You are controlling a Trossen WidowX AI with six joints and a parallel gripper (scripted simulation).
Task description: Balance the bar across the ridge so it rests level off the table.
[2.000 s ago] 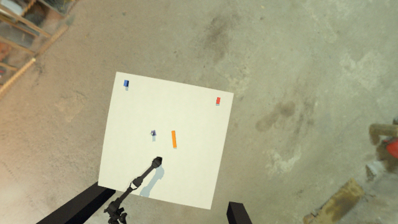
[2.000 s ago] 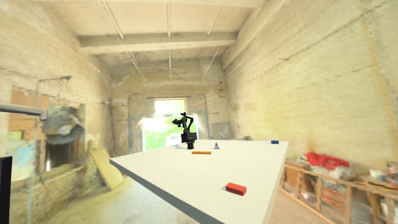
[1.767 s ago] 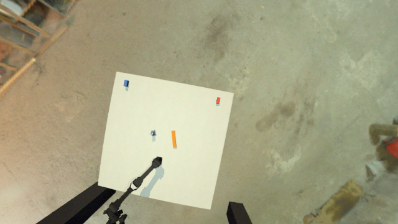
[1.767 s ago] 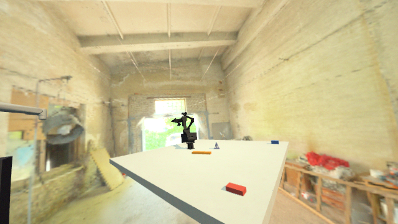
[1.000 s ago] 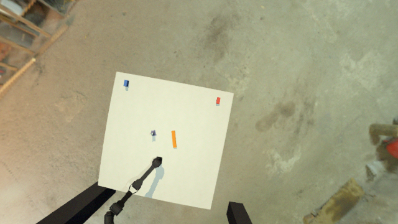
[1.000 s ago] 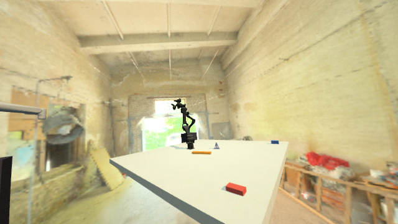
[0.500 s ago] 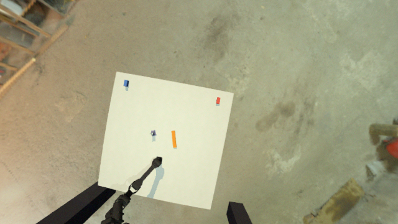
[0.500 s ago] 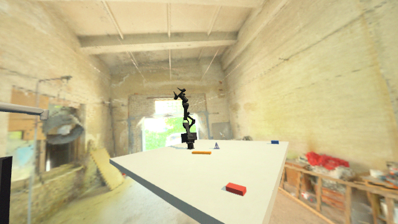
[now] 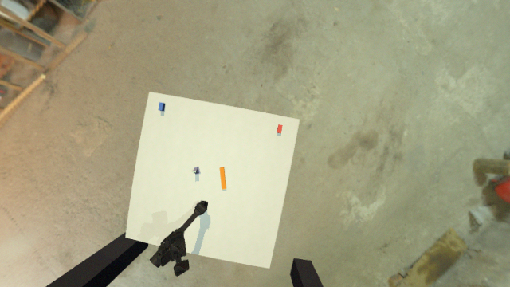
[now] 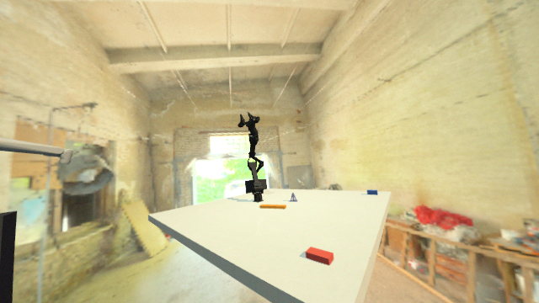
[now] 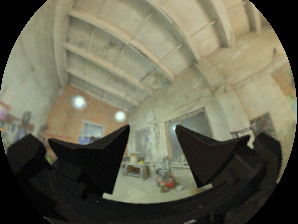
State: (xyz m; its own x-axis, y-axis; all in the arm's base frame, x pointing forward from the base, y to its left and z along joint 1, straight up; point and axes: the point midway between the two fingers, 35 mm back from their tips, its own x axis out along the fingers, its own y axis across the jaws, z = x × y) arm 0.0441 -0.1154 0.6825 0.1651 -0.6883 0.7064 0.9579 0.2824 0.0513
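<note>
The orange bar lies 21 cm ahead of my gripper tip, 2 cm to the left of it and 70 cm below it. Round my gripper tip: red block: 69 cm ahead, 36 cm to the right, 70 cm below; blue block: 69 cm ahead, 64 cm to the left, 69 cm below.
</note>
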